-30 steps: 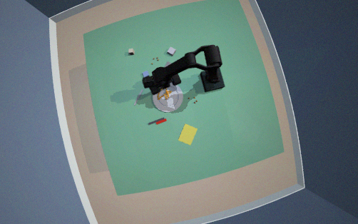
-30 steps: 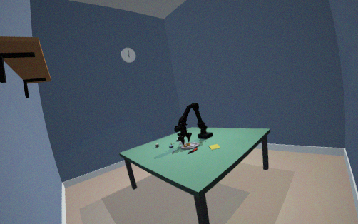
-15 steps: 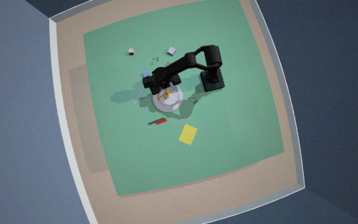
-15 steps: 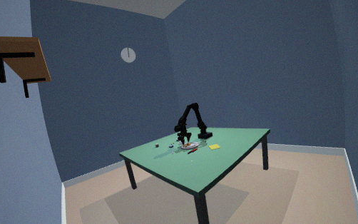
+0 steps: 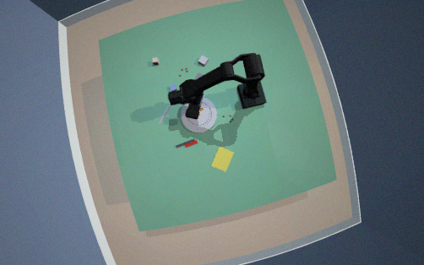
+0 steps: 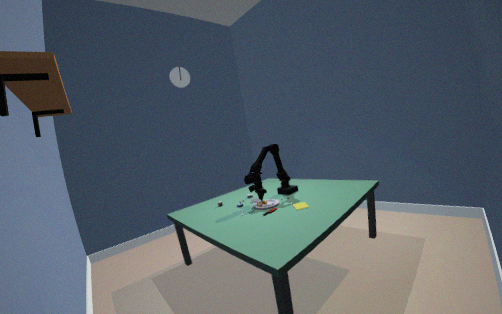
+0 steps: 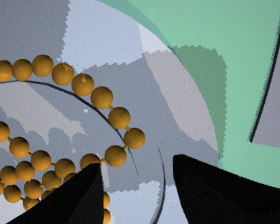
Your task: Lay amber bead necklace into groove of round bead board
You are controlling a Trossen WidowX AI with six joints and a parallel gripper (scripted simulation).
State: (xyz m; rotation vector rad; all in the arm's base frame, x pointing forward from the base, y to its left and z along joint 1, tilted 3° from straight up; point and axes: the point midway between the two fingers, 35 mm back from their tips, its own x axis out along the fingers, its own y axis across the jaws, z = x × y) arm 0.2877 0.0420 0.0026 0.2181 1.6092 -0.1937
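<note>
Now: gripper tip 6 cm to the right of the round grey bead board and 2 cm above it. Also, from my gripper tip: grey rod (20 cm ahead, 5 cm to the left, 3 cm below); then blue block (14 cm ahead, 10 cm to the right, 2 cm below); then grey plate (2 cm behind, 13 cm to the right, 3 cm below).
</note>
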